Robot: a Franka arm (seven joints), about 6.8 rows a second.
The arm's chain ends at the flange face. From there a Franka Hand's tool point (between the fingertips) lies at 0.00 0.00 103.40 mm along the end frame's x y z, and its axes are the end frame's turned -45 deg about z.
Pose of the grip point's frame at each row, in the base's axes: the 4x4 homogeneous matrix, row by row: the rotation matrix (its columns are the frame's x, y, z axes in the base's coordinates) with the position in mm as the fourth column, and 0 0 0 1 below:
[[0.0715 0.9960 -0.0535 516.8], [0.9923 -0.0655 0.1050 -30.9], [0.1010 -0.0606 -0.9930 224.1], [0 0 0 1]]
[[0.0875 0.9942 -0.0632 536.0], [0.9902 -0.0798 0.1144 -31.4], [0.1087 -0.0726 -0.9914 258.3], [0 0 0 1]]
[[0.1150 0.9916 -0.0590 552.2], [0.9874 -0.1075 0.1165 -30.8], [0.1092 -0.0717 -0.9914 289.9], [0 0 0 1]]
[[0.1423 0.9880 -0.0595 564.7], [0.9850 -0.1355 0.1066 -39.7], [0.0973 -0.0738 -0.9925 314.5], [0 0 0 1]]
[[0.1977 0.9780 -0.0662 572.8], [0.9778 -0.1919 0.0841 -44.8], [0.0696 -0.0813 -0.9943 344.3], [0 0 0 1]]
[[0.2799 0.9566 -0.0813 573.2], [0.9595 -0.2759 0.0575 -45.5], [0.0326 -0.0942 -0.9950 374.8], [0 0 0 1]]
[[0.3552 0.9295 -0.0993 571.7], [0.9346 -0.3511 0.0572 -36.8], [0.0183 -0.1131 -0.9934 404.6], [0 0 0 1]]
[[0.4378 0.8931 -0.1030 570.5], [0.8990 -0.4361 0.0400 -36.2], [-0.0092 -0.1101 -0.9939 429.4], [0 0 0 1]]
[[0.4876 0.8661 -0.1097 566.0], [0.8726 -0.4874 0.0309 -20.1], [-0.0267 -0.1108 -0.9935 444.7], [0 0 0 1]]
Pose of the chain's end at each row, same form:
[[0.7548 0.6537 -0.0535 522.3], [0.6553 -0.7480 0.1050 -41.8], [0.0286 -0.1143 -0.9930 326.8], [0 0 0 1]]
[[0.7649 0.6411 -0.0632 542.5], [0.6438 -0.7566 0.1144 -43.2], [0.0255 -0.1282 -0.9914 360.8], [0 0 0 1]]
[[0.7825 0.6198 -0.0590 558.3], [0.6222 -0.7742 0.1165 -42.8], [0.0265 -0.1279 -0.9914 392.4], [0 0 0 1]]
[[0.7992 0.5980 -0.0595 570.9], [0.6007 -0.7923 0.1066 -50.7], [0.0166 -0.1210 -0.9925 417.1], [0 0 0 1]]
[[0.8313 0.5518 -0.0662 579.6], [0.5557 -0.8271 0.0841 -53.5], [-0.0083 -0.1067 -0.9943 447.1], [0 0 0 1]]
[[0.8743 0.4785 -0.0813 581.6], [0.4834 -0.8736 0.0575 -51.4], [-0.0436 -0.0897 -0.9950 477.7], [0 0 0 1]]
[[0.9084 0.4061 -0.0993 582.0], [0.4126 -0.9091 0.0572 -42.7], [-0.0670 -0.0929 -0.9934 507.3], [0 0 0 1]]
[[0.9411 0.3219 -0.1030 581.2], [0.3273 -0.9441 0.0400 -40.3], [-0.0844 -0.0713 -0.9939 532.2], [0 0 0 1]]
[[0.9572 0.2676 -0.1097 577.3], [0.2724 -0.9617 0.0309 -23.3], [-0.0972 -0.0595 -0.9935 547.4], [0 0 0 1]]

